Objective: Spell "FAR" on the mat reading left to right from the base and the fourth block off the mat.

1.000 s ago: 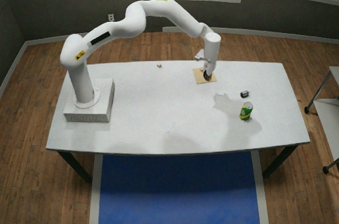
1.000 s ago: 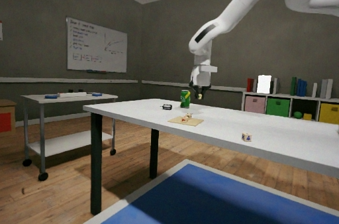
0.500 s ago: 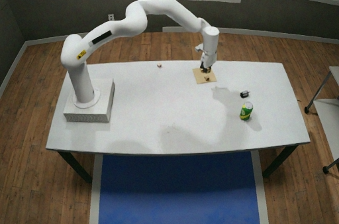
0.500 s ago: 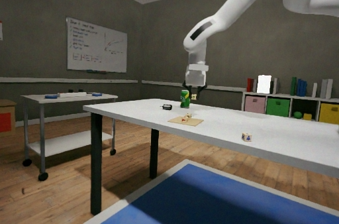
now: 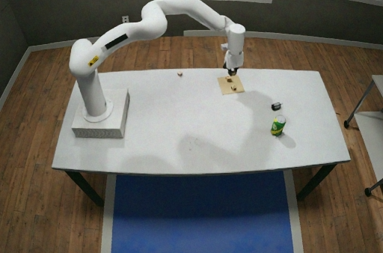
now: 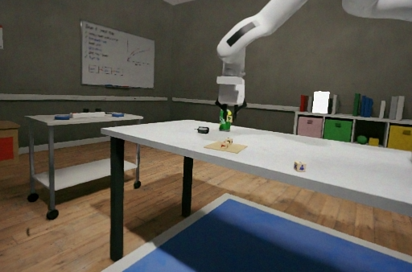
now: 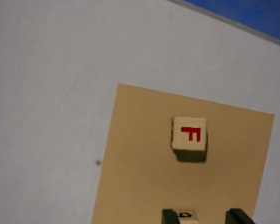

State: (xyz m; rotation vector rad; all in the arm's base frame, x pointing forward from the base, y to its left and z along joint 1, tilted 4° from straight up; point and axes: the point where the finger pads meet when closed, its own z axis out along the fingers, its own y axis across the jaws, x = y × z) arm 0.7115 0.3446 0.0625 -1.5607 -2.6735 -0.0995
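My gripper is now 1 cm to the right of the tan mat and 12 cm above it. The rest, counted from my hand: green soda can (28 cm ahead, 30 cm to the right, 6 cm below); small black object (29 cm ahead, 12 cm to the right, 11 cm below).
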